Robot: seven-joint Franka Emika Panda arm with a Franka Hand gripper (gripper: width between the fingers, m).
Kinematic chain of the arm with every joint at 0, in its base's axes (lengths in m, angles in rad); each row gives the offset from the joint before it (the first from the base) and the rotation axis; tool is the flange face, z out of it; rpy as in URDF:
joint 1: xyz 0 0 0.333 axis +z
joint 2: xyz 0 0 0 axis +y
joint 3: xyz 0 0 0.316 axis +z
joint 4: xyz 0.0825 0 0 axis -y
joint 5: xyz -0.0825 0 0.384 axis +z
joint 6: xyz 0 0 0 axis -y
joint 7: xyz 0.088 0 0 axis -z
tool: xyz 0 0 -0.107 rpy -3.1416 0 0
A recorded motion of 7 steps. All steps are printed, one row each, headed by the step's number.
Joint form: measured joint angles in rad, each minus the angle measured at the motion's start. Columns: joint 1, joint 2, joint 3, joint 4, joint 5, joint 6, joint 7.
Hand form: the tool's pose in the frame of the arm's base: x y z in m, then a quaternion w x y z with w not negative. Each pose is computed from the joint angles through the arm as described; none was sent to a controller.
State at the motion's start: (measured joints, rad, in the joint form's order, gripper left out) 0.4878 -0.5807 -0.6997 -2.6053 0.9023 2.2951 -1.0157
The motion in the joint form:
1: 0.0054 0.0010 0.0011 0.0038 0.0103 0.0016 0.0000
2: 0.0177 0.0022 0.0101 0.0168 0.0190 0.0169 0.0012
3: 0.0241 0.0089 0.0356 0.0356 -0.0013 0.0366 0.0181
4: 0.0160 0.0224 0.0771 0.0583 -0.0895 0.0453 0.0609
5: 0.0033 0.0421 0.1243 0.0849 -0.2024 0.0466 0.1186
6: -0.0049 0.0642 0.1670 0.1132 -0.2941 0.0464 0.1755
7: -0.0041 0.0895 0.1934 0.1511 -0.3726 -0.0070 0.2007
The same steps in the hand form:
1: 0.4038 -0.0673 0.4313 0.41460 -0.85528 -0.10744 -0.29165
2: 0.4083 -0.0631 0.4385 0.41115 -0.85411 -0.11044 -0.29875
3: 0.4143 -0.0561 0.4484 0.39587 -0.85893 -0.12128 -0.30135
4: 0.4199 -0.0471 0.4589 0.36113 -0.87367 -0.14835 -0.29030
5: 0.4261 -0.0364 0.4691 0.31816 -0.89041 -0.17802 -0.27251
6: 0.4328 -0.0246 0.4784 0.28142 -0.90281 -0.19918 -0.25701
7: 0.4382 -0.0112 0.4849 0.25906 -0.90826 -0.23469 -0.22993

